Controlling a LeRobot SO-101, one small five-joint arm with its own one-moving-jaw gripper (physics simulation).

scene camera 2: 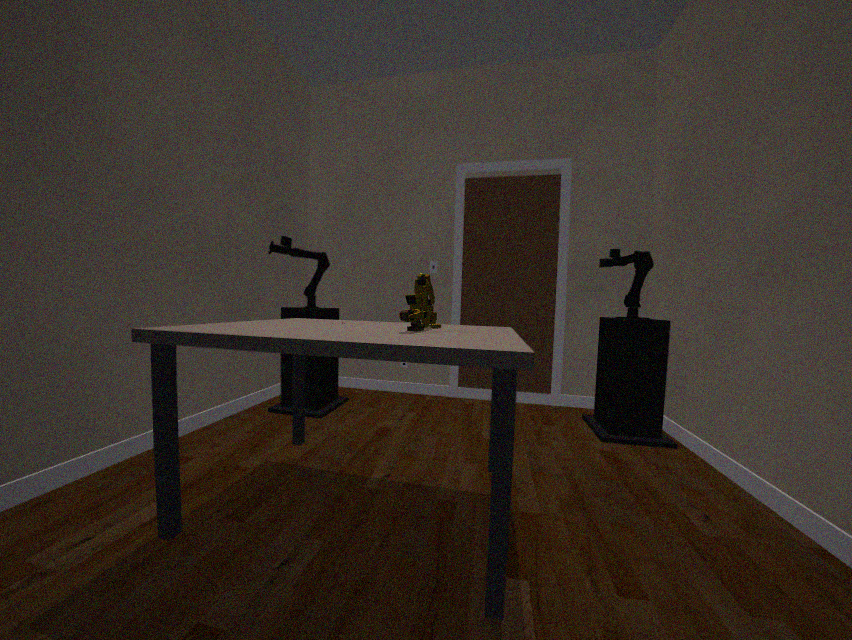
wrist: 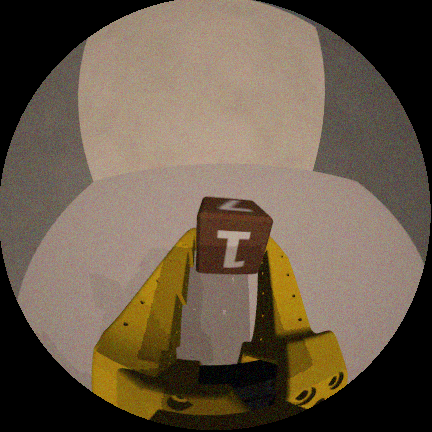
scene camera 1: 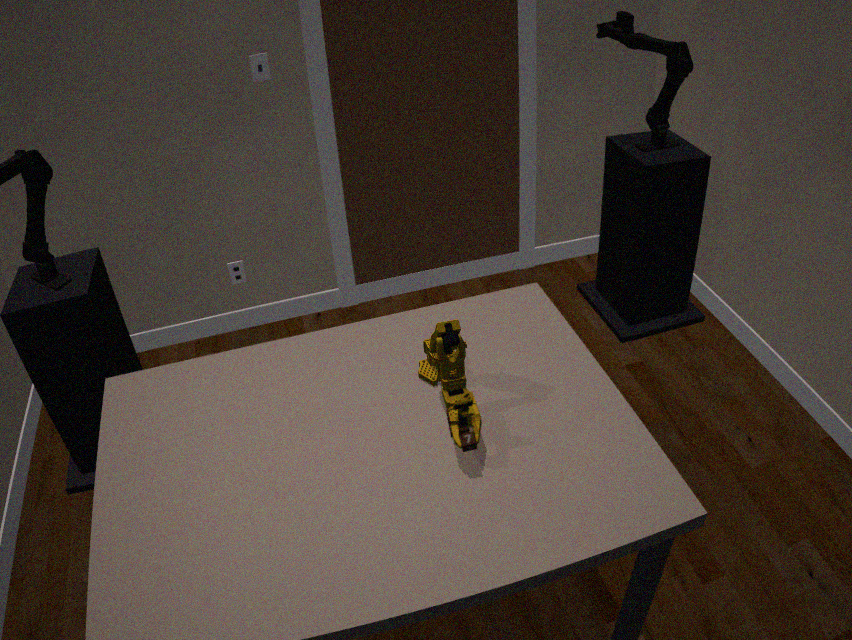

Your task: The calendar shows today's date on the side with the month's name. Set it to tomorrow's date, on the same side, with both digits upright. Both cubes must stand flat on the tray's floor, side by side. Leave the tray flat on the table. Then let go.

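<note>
A brown cube is held between the two jaw tips of my gripper. In the wrist view, the face towards the camera bears a white 1 that stands upside down, and the top face bears a white digit that looks like a 7. In scene view 1 a white 7 shows on the cube, and a shadow lies on the table past it. The gripper is shut on the cube, which appears to be above the table. The tray and the second cube cannot be made out in these frames.
The yellow arm stands on the pale table. A yellow perforated piece lies beside its base. Two black arms on dark pedestals stand beyond the table, near the walls.
</note>
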